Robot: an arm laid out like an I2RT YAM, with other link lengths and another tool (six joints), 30 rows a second.
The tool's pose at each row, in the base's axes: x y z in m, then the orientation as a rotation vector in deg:
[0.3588, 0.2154, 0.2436, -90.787, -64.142, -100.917]
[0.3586, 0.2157, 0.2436, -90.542, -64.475, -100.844]
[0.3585, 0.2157, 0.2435, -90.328, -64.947, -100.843]
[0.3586, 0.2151, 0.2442, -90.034, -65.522, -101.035]
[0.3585, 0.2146, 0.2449, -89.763, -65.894, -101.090]
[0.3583, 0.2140, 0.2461, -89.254, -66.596, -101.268]
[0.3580, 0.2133, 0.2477, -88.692, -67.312, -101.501]
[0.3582, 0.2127, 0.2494, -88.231, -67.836, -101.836]
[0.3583, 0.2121, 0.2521, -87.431, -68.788, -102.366]
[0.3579, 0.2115, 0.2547, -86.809, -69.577, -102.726]
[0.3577, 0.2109, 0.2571, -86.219, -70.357, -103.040]
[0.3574, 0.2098, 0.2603, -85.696, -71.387, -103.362]
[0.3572, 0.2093, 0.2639, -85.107, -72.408, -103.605]
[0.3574, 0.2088, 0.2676, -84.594, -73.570, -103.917]
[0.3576, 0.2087, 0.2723, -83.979, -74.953, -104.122]
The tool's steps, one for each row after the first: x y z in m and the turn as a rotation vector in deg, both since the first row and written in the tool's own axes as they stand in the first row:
[0.0001, -0.0003, 0.0001, 0.255, 0.041, -0.175]
[0.0000, -0.0004, 0.0001, 0.486, 0.028, -0.483]
[0.0006, 0.0001, -0.0004, 0.659, 0.072, -0.966]
[0.0012, 0.0005, -0.0009, 0.853, 0.142, -1.239]
[0.0023, 0.0009, -0.0015, 1.169, 0.285, -1.798]
[0.0038, 0.0014, -0.0023, 1.476, 0.468, -2.398]
[0.0053, 0.0023, -0.0027, 1.617, 0.667, -2.928]
[0.0079, 0.0033, -0.0032, 1.900, 0.982, -3.853]
[0.0104, 0.0039, -0.0040, 2.161, 1.197, -4.579]
[0.0127, 0.0046, -0.0047, 2.430, 1.381, -5.277]
[0.0157, 0.0057, -0.0058, 2.717, 1.430, -6.149]
[0.0191, 0.0067, -0.0065, 3.079, 1.508, -6.976]
[0.0226, 0.0080, -0.0069, 3.386, 1.493, -7.938]
[0.0271, 0.0093, -0.0069, 3.852, 1.442, -8.996]

